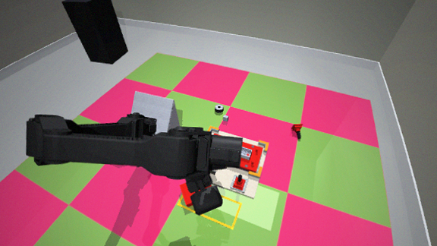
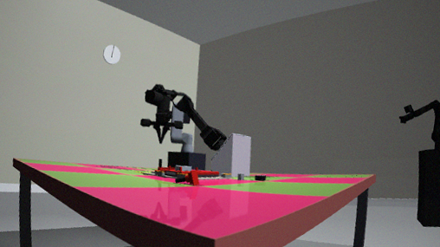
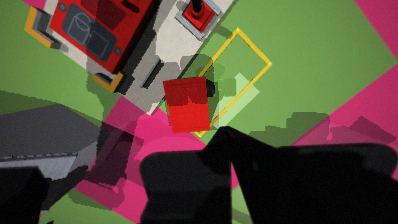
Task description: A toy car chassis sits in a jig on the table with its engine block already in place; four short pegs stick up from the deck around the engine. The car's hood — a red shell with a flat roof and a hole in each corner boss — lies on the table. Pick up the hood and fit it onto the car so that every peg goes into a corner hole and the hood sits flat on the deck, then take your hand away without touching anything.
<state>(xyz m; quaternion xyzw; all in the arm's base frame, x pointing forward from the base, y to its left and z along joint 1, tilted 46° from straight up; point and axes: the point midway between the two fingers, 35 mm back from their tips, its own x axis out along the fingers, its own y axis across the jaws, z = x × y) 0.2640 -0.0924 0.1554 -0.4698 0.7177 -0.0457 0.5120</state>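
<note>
The red hood is 30 mm behind my gripper tip, 40 mm to the left of it and 110 mm below it. Also, from my gripper tip: small wheel (70 mm behind, 440 mm to the left, 120 mm below); white engine block (90 mm ahead, 220 mm to the left, 100 mm below).
</note>
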